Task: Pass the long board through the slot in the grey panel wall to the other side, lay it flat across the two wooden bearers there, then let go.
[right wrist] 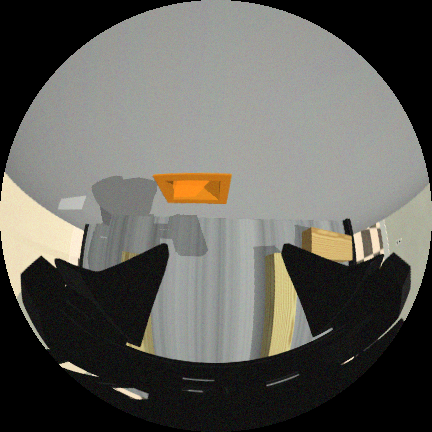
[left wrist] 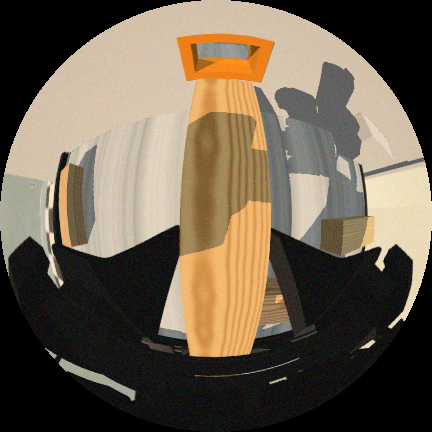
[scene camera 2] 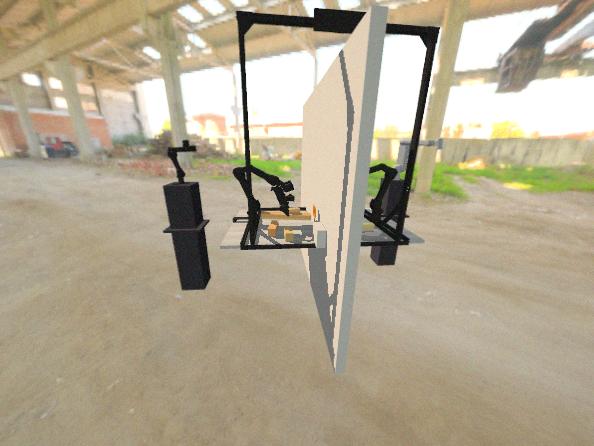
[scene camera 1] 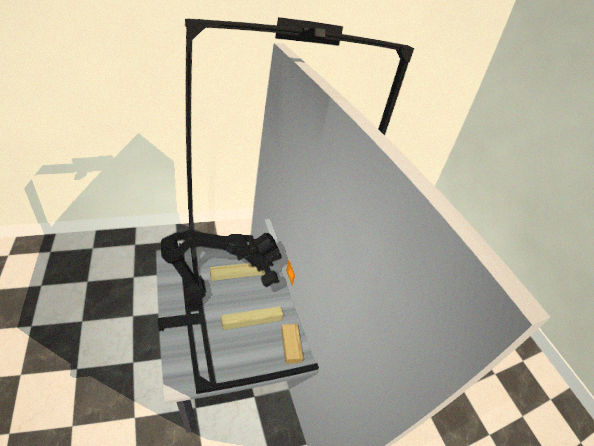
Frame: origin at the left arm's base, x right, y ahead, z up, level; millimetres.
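Seen in the pictures: left gripper, fingertip midpoint: (left wrist: 224, 232) (scene camera 2: 288, 214); right gripper, fingertip midpoint: (right wrist: 227, 250) (scene camera 1: 275, 273); right arm's base, link origin: (right wrist: 217, 393) (scene camera 2: 375, 219) (scene camera 1: 193, 304).
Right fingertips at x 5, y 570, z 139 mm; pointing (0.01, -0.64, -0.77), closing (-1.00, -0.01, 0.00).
Offsets run from my right fingertips to a thing's top centre.
The long board {dy -334, dx +33, dz -62 mm} (scene camera 2: 295, 216) (left wrist: 225, 280) is on the left gripper's side of the grey panel wall (scene camera 1: 380, 275) (scene camera 2: 327, 150). My left gripper (scene camera 2: 286, 212) (left wrist: 224, 232) is shut on it. Its far end shows at the lower edge of the orange-framed slot (scene camera 1: 291, 265) (left wrist: 225, 74) (right wrist: 225, 187); I cannot tell whether they touch. No board shows through the slot in the right wrist view. My right gripper (scene camera 1: 272, 265) (right wrist: 227, 250) is open and empty, above the other side near the far bearer {dy +126, dx +152, dz -114 mm} (scene camera 1: 235, 271) (right wrist: 130, 255). The near bearer {dy +116, dx -112, dz -114 mm} (scene camera 1: 252, 318) (right wrist: 280, 300) lies roughly parallel to it.
A wooden block {dy -14, dx -258, dz -120 mm} (scene camera 1: 292, 343) (right wrist: 330, 245) lies beside the panel, past the near bearer. On the left gripper's side, one block {dy -334, dx +253, dz -108 mm} (left wrist: 345, 235) is at the right and another piece {dy -284, dx -253, dz -114 mm} (left wrist: 65, 205) at the left. A black frame (scene camera 1: 189, 125) (scene camera 2: 245, 100) stands around the table.
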